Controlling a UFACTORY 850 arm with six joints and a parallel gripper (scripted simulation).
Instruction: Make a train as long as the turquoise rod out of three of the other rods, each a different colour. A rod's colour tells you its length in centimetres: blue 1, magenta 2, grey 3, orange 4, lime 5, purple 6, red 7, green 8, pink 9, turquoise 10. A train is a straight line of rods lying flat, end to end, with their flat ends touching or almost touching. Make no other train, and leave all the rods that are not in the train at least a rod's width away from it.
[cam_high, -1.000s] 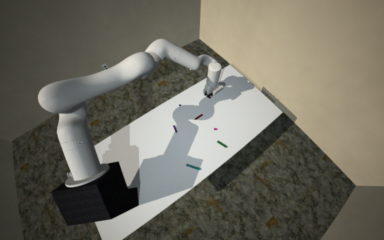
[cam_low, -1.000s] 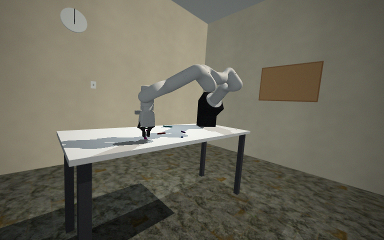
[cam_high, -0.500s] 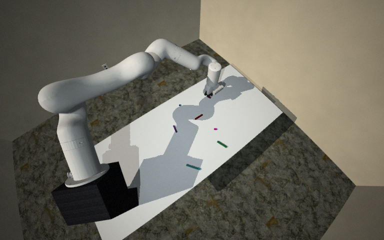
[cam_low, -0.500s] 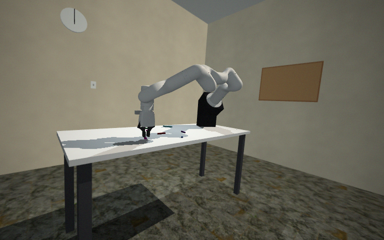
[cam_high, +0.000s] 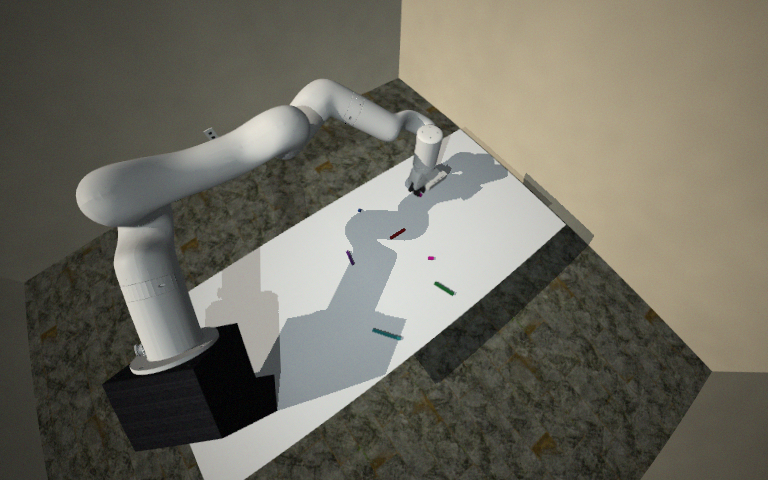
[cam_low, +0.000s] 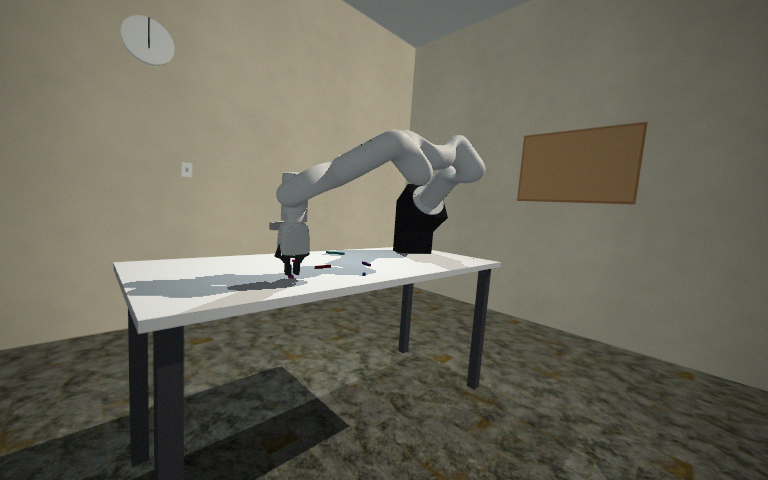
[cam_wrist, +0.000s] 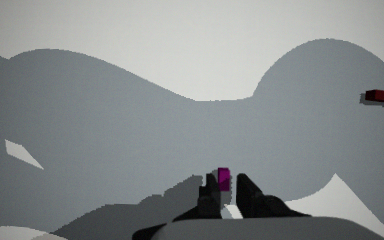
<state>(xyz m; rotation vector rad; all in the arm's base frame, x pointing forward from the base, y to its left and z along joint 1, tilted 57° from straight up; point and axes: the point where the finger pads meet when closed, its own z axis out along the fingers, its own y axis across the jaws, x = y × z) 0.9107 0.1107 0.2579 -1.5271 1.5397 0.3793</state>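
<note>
Right now my hand is 26 cm past the blue rod, 4 cm to the right of it and 3 cm above it. Round my hand: red rod 17 cm behind, 13 cm to the right, 3 cm below; then green rod 40 cm to the right, 13 cm behind, 3 cm below; then purple rod 38 cm behind, 13 cm to the right, 3 cm below.
</note>
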